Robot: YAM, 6 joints.
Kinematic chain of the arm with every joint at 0, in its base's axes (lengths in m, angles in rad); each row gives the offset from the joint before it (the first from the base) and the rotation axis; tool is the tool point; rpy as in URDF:
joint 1: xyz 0 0 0.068 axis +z
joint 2: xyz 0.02 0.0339 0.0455 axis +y
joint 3: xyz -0.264 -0.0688 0 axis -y
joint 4: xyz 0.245 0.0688 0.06 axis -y
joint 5: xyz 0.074 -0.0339 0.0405 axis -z
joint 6: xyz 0.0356 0 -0.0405 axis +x
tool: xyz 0 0 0 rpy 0 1.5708 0
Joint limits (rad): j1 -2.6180..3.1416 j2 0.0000..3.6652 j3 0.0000..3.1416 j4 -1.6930..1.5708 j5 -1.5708..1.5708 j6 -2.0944..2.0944
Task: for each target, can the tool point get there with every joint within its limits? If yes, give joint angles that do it. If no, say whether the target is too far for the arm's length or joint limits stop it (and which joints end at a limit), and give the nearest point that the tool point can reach.
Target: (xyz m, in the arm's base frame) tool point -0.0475 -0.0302 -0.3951
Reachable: no: joint limits stop it (at a limit: joint 2) | nearest point -0.0709 -0.0451 -0.3407 | short by 0.061 m
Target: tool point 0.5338 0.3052 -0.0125
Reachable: yes | joints 0.5657 3.2260 2.6493 0.3604 0.9282 0.5060
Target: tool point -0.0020 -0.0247 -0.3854
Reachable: no: joint limits stop it (at a limit: joint 2) | nearest point -0.0049 -0.0600 -0.3274 | short by 0.068 m
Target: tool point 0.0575 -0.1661 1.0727
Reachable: no: too far | nearest point 0.0394 -0.1137 0.7312 | short by 0.346 m
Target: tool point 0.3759 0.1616 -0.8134
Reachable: no: too far | nearest point 0.2942 0.1265 -0.3732 | short by 0.449 m
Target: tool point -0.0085 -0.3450 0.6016
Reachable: yes | joints -1.6218 1.9842 2.3238 1.1584 -0.2593 1.1793
